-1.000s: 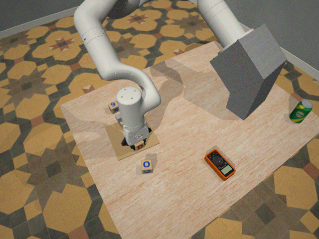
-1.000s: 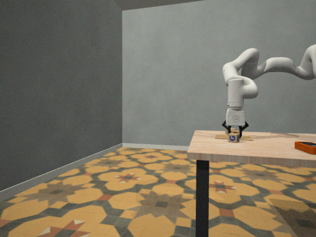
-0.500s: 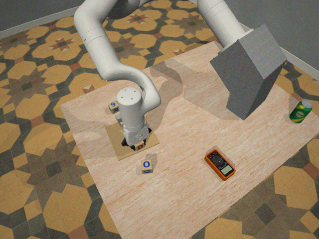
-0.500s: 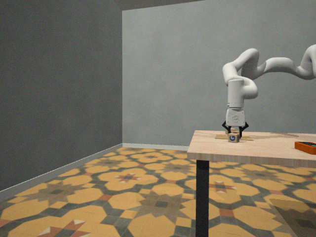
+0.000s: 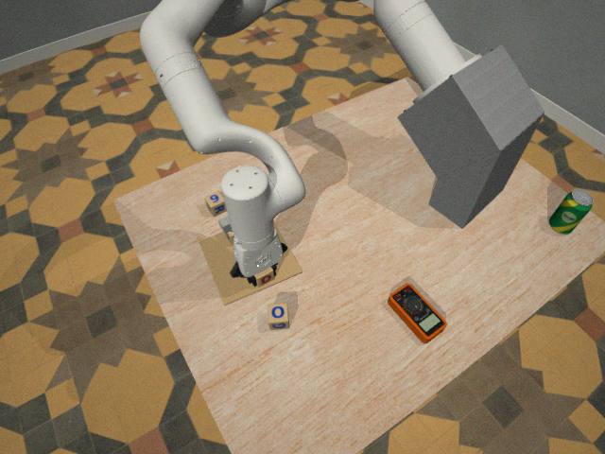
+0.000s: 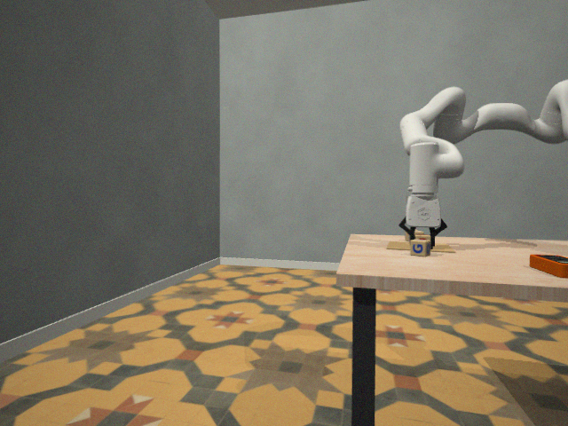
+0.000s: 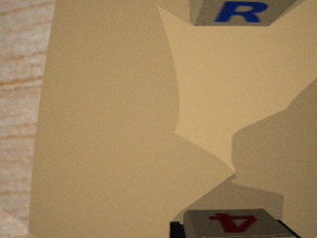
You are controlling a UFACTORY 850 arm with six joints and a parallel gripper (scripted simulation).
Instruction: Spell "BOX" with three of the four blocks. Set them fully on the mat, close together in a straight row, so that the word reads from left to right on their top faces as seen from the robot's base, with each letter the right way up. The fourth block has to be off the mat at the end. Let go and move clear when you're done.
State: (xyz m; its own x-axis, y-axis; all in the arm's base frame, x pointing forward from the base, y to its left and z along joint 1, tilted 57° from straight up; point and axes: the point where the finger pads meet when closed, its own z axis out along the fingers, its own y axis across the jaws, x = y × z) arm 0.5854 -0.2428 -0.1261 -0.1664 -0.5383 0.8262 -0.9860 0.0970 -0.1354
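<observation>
My hand is right at the B block. The rest, counted from my hand: X block: 2 cm behind, 14 cm to the right; O block: 4 cm ahead, 11 cm to the left; tan mat: 1 cm behind, 7 cm to the right, 2 cm below.
</observation>
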